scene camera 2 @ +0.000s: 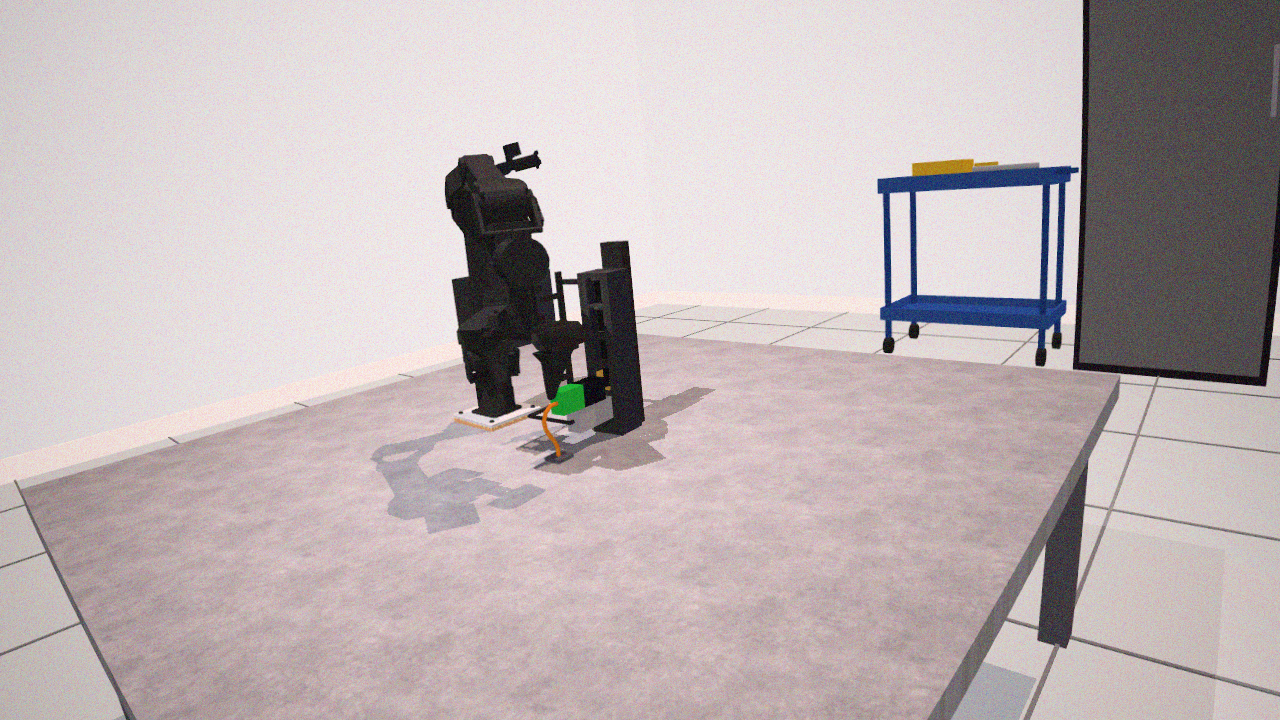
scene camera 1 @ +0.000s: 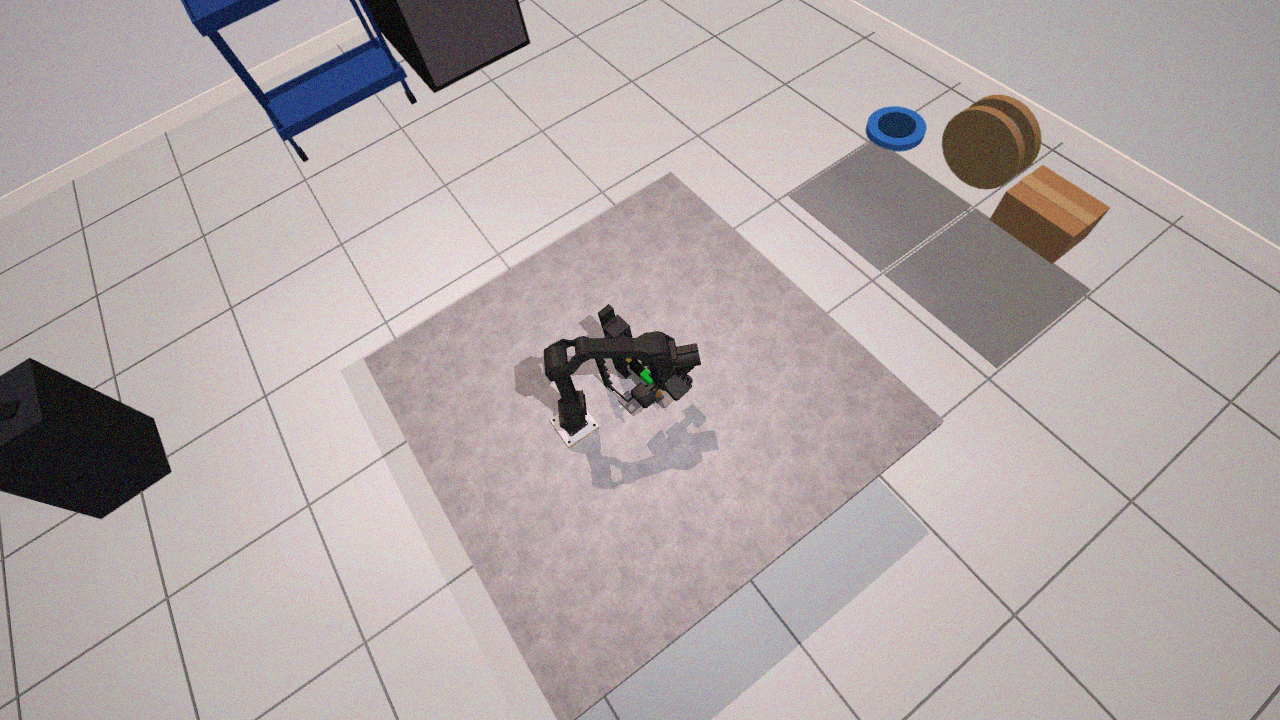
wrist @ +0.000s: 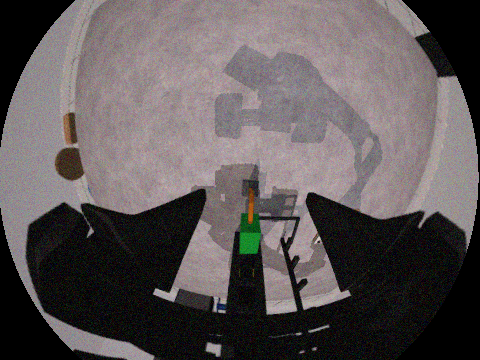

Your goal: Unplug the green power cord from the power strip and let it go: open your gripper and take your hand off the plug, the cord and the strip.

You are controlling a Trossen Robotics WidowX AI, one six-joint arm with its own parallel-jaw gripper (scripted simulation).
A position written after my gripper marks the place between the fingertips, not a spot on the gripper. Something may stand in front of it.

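Note:
Green plug (scene camera 2: pixel 580 394), also in wrist view (wrist: pixel 250 234). My gripper (scene camera 2: pixel 526 396), open, holding nothing; visible too at (scene camera 1: pixel 665 391) and (wrist: pixel 257 196).

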